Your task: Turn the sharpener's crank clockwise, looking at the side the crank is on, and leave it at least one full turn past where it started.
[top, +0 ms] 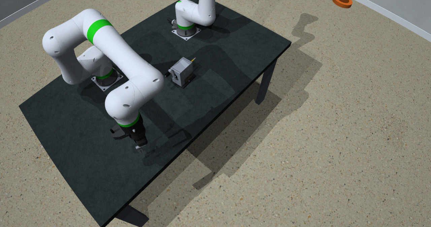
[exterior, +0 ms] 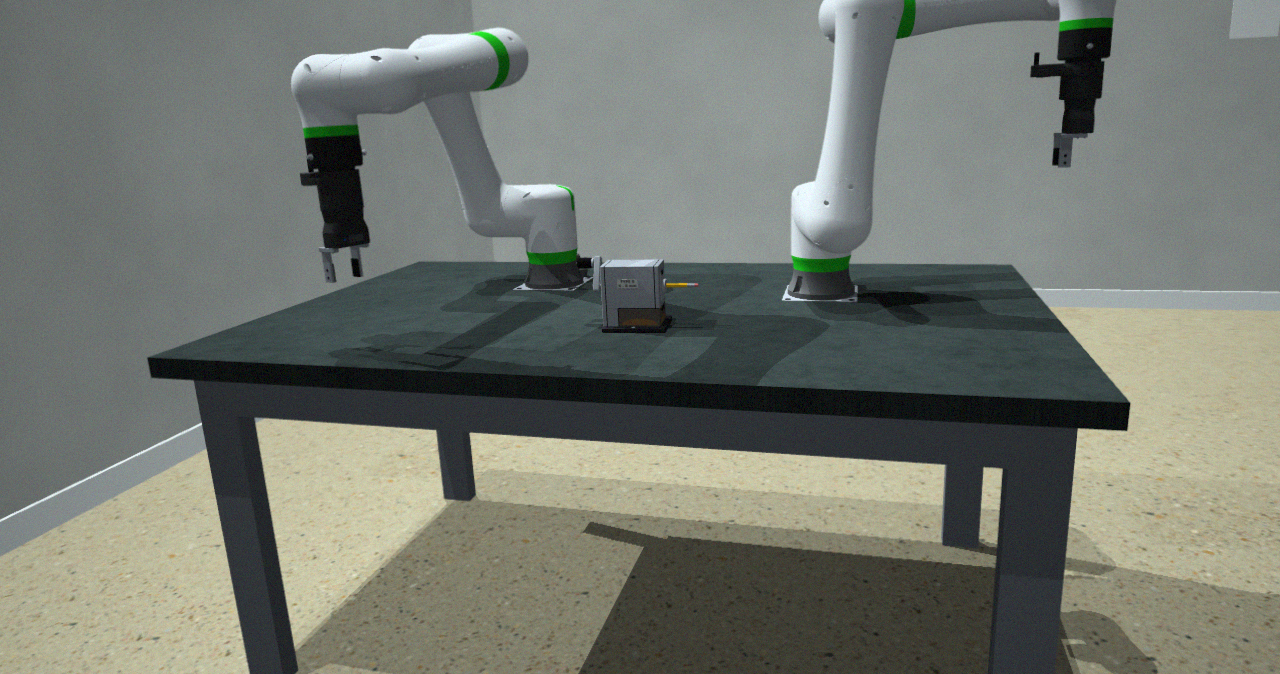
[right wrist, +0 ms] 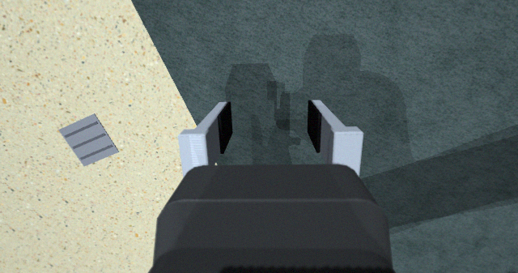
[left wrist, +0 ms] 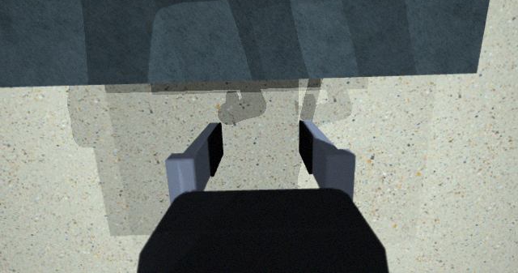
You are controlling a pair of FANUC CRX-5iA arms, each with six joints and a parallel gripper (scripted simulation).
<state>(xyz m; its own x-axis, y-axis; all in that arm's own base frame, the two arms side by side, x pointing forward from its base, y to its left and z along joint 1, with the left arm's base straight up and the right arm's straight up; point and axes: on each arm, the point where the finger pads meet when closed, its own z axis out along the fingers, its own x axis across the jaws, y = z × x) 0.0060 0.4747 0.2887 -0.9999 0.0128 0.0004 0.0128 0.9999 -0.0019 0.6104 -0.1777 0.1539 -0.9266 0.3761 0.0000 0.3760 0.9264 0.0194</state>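
Observation:
My right hand is 37 cm to the right of the black knob, 27 cm past it and 3 cm above it.

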